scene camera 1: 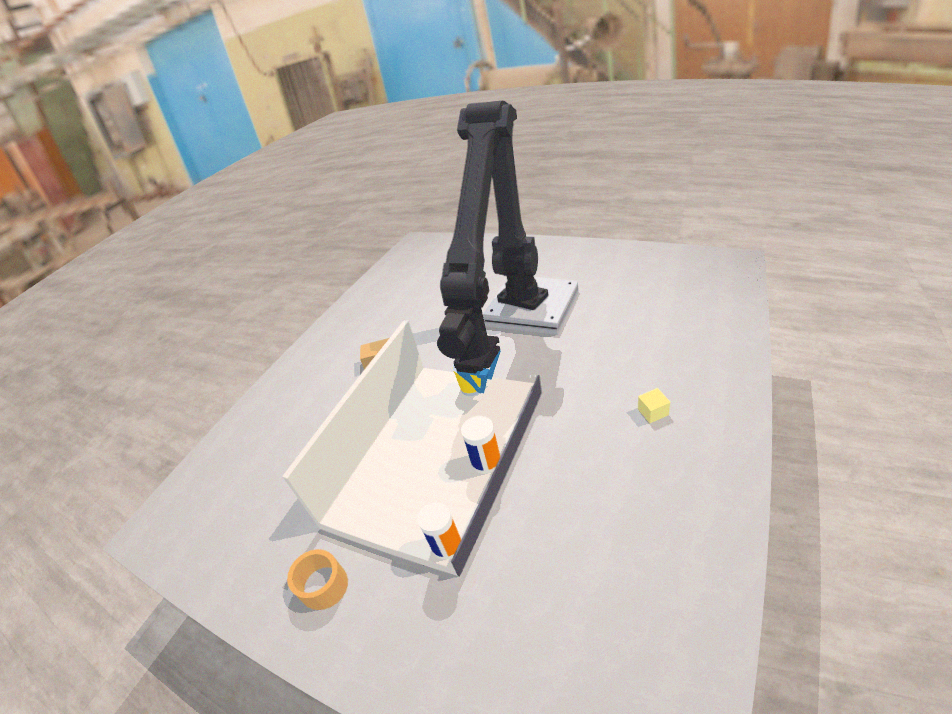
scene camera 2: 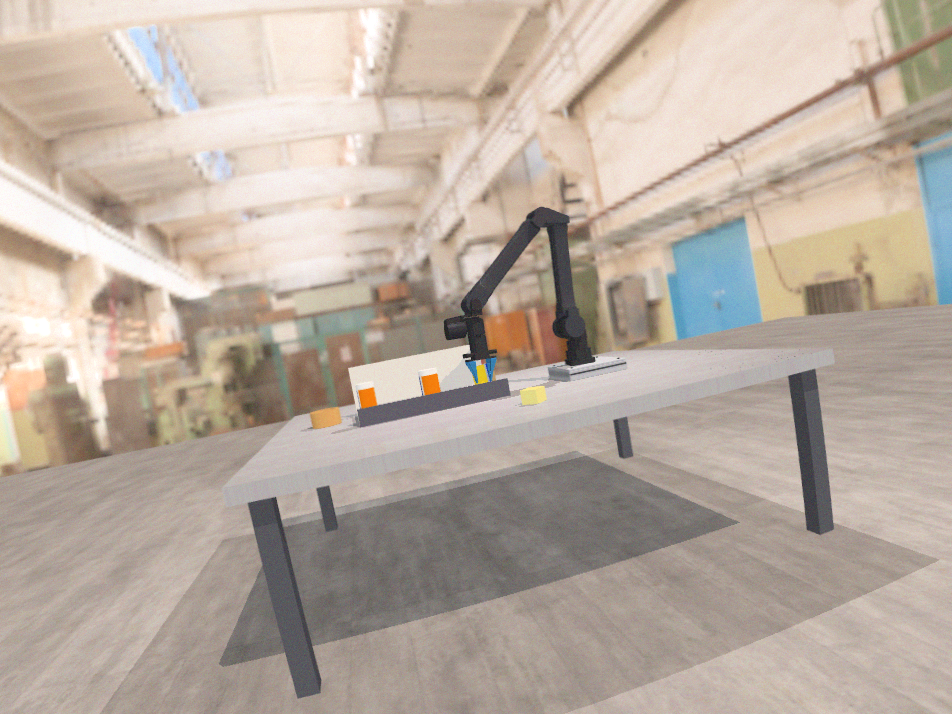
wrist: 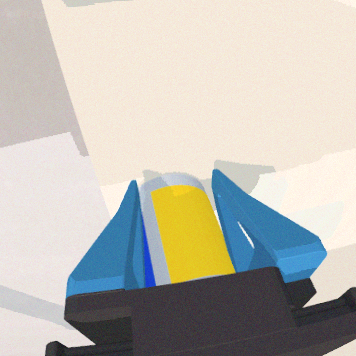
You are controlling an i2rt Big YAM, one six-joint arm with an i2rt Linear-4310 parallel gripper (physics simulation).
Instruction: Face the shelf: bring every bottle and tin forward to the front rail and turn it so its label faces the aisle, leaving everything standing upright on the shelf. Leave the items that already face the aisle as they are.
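Where they show: gripper, fingertip midpoint: (scene camera 1: 484, 385) (scene camera 2: 484, 382) (wrist: 174, 181); arm's base at its link origin: (scene camera 1: 523, 297) (scene camera 2: 580, 362).
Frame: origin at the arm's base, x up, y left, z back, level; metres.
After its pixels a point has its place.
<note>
A yellow, blue and grey tin (scene camera 1: 467, 382) @[x 0.032, y 0.084, z -0.369 m] (scene camera 2: 482, 374) @[x 0.031, y 0.097, z -0.341 m] (wrist: 195, 230) @[x 0.035, y 0.098, z -0.348 m] is upright at the arm's end of the shelf (scene camera 1: 384, 476) @[x -0.013, y 0.055, z -0.632 m] (wrist: 175, 90) @[x -0.013, y 0.154, z -0.336 m], back from the front rail (scene camera 1: 499, 476) @[x -0.012, y 0.261, z -0.524 m] (scene camera 2: 434, 405) @[x -0.021, y 0.255, z -0.502 m]. Its yellow panel shows in all views; its base is hidden in the wrist view. My gripper (scene camera 1: 476, 381) @[x 0.006, y 0.106, z -0.341 m] (scene camera 2: 483, 378) @[x 0.006, y 0.106, z -0.341 m] (wrist: 174, 181) @[x 0.006, y 0.106, z -0.341 m] points down and is shut on the tin, one blue finger against each side. A white-capped bottle (scene camera 1: 482, 445) @[x 0.067, y 0.239, z -0.525 m] (scene camera 2: 429, 381) @[x 0.051, y 0.247, z -0.504 m] stands mid-shelf near the rail; another (scene camera 1: 440, 530) @[x 0.079, y 0.286, z -0.707 m] (scene camera 2: 367, 395) @[x 0.047, y 0.289, z -0.686 m] stands at the far end by the rail. Both show orange toward the aisle.
A tall back panel (scene camera 1: 357, 418) @[x 0.072, y -0.030, z -0.585 m] (scene camera 2: 399, 372) @[x 0.081, y -0.023, z -0.620 m] runs along the shelf's rear. An orange ring (scene camera 1: 296, 587) @[x 0.001, y 0.091, z -0.908 m] (scene camera 2: 325, 418) @[x -0.011, y 0.148, z -0.861 m] lies beyond the shelf's far end. A yellow cube (scene camera 1: 654, 405) @[x -0.002, y 0.459, z -0.244 m] (scene camera 2: 532, 395) @[x -0.017, y 0.478, z -0.232 m] lies on the aisle side. An orange block (scene camera 1: 372, 354) @[x 0.011, y -0.227, z -0.366 m] is behind the back panel.
</note>
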